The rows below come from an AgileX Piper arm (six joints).
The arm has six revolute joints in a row. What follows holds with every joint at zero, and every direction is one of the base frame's.
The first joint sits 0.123 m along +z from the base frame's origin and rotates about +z.
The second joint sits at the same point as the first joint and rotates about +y.
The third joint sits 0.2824 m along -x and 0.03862 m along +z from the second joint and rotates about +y.
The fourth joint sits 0.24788 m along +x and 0.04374 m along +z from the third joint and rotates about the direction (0.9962, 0, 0.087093).
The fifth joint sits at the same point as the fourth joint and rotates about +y.
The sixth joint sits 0.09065 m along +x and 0.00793 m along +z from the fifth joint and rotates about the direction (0.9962, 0, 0.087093).
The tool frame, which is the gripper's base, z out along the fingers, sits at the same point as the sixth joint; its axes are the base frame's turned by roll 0, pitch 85 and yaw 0 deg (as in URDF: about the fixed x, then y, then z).
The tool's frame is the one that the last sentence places.
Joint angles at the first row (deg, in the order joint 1, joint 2, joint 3, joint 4, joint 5, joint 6):
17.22, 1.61, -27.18, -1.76, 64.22, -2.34
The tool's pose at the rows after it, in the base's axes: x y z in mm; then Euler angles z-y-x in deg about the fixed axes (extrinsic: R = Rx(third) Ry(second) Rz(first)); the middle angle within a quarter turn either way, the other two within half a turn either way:
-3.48, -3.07, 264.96, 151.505, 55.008, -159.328
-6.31, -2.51, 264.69, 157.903, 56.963, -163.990
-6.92, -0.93, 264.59, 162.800, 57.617, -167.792
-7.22, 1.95, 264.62, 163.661, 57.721, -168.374
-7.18, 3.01, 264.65, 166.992, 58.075, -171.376
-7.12, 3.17, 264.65, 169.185, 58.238, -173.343
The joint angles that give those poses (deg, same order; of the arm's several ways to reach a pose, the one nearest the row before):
15.40, 0.22, -27.10, -1.42, 64.35, -2.33
11.09, -0.76, -27.10, -0.87, 64.46, -2.34
7.64, -0.86, -27.10, 0.00, 64.53, -2.83
5.32, -0.86, -27.10, 1.82, 64.53, -4.46
2.85, -0.86, -27.10, 2.35, 64.53, -5.19
1.62, -0.86, -27.10, 2.35, 64.53, -5.31

